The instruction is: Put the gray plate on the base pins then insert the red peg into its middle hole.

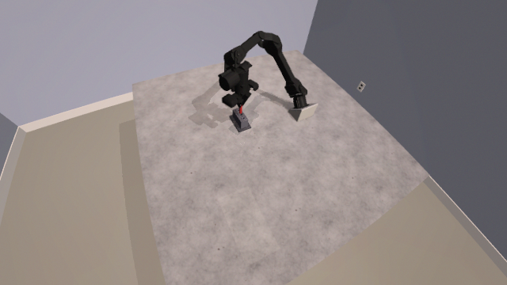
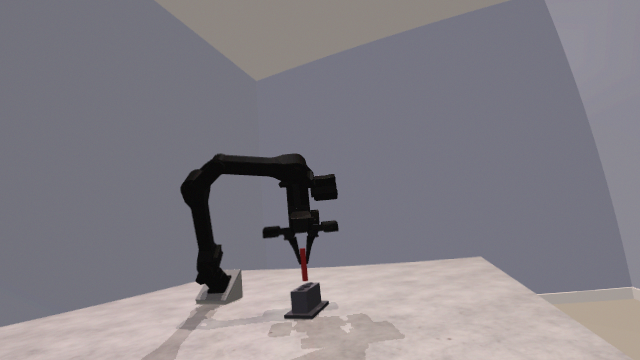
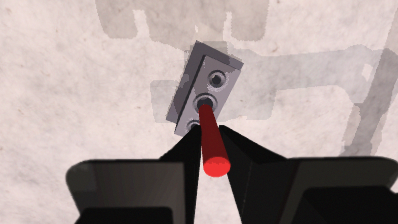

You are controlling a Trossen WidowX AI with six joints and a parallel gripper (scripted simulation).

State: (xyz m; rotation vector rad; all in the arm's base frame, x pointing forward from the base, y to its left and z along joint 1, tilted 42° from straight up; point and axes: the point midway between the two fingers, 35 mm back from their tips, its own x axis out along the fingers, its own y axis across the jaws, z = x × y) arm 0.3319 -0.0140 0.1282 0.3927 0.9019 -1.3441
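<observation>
The gray plate lies 70 mm below my gripper tip. From my gripper tip the other things lie so: dark flat base 100 mm below; red peg right at my gripper tip.
</observation>
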